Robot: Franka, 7 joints.
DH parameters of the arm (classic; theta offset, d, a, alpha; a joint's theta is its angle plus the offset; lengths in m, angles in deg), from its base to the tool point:
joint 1: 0 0.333 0 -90
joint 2: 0 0 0 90
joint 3: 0 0.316 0.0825 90
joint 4: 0 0 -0.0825 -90
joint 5: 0 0.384 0 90
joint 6: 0 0 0.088 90
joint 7: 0 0.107 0 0
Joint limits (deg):
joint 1: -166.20..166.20
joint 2: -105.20..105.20
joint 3: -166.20..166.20
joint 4: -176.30..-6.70
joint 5: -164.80..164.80
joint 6: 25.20..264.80
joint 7: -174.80..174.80
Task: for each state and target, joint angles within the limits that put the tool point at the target. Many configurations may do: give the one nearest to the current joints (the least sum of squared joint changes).
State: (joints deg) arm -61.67 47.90 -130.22 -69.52 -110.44 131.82 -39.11
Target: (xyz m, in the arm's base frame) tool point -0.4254 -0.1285 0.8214
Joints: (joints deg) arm -61.71 48.56 -132.84 -105.97 -109.06 133.84 -39.11
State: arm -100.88 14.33 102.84 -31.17 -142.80 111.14 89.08
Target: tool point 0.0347 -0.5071 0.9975
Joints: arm -103.85 33.51 99.22 -24.92 -139.56 97.67 89.08
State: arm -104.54 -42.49 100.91 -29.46 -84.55 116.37 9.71
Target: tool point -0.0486 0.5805 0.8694
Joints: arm -77.99 -55.00 97.25 -6.70 -87.54 83.42 9.71
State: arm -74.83 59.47 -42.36 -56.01 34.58 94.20 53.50
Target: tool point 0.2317 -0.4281 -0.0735
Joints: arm -52.47 72.75 -15.64 -84.82 34.40 78.81 53.50
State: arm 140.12 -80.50 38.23 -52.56 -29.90 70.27 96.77
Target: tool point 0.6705 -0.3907 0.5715
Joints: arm 158.90 -93.33 33.36 -27.86 -35.09 99.23 96.77
